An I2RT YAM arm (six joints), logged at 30 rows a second.
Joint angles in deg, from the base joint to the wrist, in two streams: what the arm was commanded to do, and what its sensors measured. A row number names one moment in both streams.
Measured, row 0:
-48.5, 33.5, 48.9, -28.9, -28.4, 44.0
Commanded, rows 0 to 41:
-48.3, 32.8, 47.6, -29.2, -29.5, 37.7
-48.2, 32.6, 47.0, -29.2, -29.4, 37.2
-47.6, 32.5, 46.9, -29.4, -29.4, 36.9
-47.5, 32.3, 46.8, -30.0, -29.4, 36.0
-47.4, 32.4, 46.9, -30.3, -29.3, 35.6
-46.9, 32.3, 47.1, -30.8, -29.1, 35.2
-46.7, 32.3, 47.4, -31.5, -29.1, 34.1
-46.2, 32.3, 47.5, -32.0, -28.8, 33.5
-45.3, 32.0, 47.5, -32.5, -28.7, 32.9
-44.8, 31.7, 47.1, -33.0, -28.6, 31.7
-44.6, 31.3, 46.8, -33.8, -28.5, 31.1
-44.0, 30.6, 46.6, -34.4, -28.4, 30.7
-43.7, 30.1, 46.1, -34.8, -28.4, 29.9
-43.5, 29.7, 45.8, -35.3, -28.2, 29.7
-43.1, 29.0, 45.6, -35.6, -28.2, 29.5
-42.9, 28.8, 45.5, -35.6, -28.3, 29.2
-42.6, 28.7, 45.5, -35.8, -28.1, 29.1
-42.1, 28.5, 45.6, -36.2, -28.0, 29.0
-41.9, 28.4, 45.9, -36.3, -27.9, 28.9
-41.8, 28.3, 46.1, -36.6, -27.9, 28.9
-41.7, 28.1, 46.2, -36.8, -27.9, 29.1
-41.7, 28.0, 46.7, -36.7, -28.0, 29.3
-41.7, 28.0, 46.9, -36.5, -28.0, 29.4
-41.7, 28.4, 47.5, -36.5, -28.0, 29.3
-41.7, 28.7, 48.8, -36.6, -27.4, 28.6
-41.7, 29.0, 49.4, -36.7, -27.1, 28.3
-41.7, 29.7, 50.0, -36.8, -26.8, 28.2
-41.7, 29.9, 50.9, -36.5, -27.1, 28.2
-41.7, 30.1, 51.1, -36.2, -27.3, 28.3
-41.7, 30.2, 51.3, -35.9, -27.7, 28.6
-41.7, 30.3, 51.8, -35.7, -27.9, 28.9
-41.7, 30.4, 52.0, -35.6, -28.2, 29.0
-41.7, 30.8, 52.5, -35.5, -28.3, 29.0
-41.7, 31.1, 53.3, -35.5, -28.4, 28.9
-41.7, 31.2, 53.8, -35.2, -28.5, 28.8
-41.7, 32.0, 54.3, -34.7, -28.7, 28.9
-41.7, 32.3, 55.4, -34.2, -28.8, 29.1
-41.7, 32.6, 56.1, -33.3, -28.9, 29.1
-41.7, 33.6, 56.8, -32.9, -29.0, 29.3
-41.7, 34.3, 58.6, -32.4, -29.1, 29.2
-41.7, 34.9, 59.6, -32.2, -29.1, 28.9
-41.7, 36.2, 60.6, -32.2, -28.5, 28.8
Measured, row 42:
-42.0, 33.5, 55.3, -37.1, -28.1, 29.7
